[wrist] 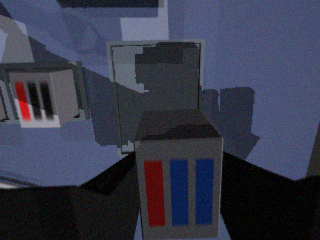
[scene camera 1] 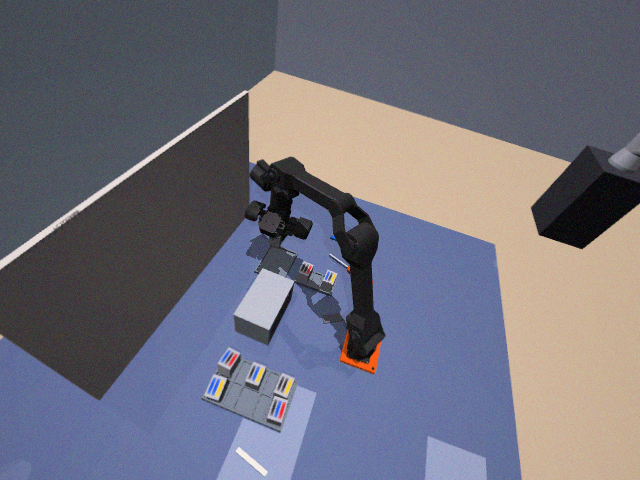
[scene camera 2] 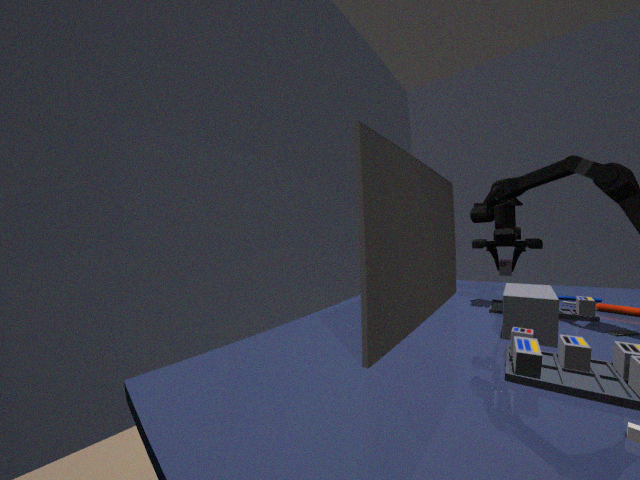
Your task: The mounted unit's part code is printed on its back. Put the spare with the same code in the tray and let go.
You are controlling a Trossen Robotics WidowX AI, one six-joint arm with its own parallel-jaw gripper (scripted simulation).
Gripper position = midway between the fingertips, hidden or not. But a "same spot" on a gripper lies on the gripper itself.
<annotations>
My gripper shows in the wrist view (174, 155), in scene camera 1 and in scene camera 2. One and the same spot on my gripper: (scene camera 1: 274, 222) is (scene camera 2: 508, 230). The same spot on a grey unit: (scene camera 2: 536, 307) is (scene camera 1: 255, 327).
</annotations>
